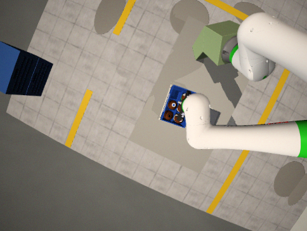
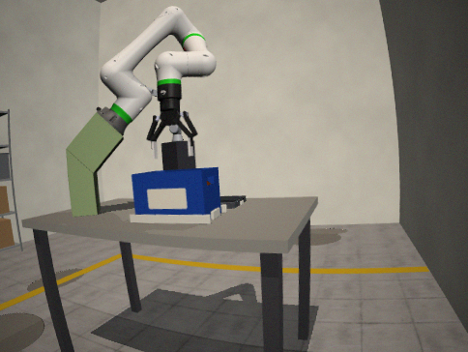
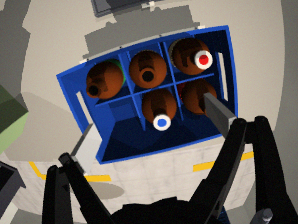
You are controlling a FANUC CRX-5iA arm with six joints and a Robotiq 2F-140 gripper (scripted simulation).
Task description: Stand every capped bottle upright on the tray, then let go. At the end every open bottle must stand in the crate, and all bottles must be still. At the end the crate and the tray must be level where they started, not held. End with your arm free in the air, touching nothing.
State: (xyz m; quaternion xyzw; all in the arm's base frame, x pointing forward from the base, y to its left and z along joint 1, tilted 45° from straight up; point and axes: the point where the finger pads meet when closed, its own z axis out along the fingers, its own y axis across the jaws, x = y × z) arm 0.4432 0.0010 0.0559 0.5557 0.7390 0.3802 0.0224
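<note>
Now: the bottle 30 mm ahead of my hand, 30 mm to the right of it and 150 mm below it. Round my hand: crate: 10 mm ahead, 150 mm below; tray: 70 mm behind, 280 mm to the left, 220 mm below.
</note>
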